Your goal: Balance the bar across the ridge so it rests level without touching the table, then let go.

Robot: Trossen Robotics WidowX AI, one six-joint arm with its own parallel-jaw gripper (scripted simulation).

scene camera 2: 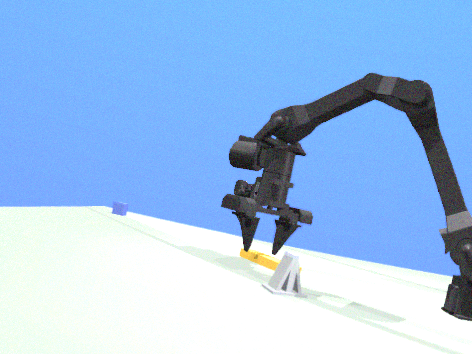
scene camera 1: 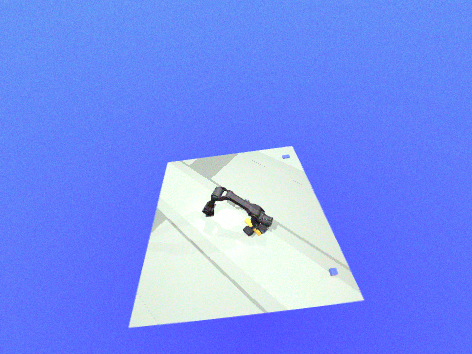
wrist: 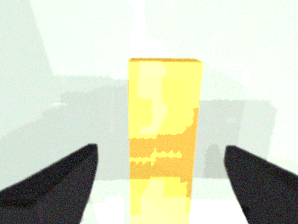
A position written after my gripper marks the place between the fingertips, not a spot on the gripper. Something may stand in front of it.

Observation:
My gripper (scene camera 2: 260,253) is open, with nothing in its grasp. Also in view: a yellow bar (wrist: 164,93).
My gripper shows as well in the wrist view (wrist: 161,152).

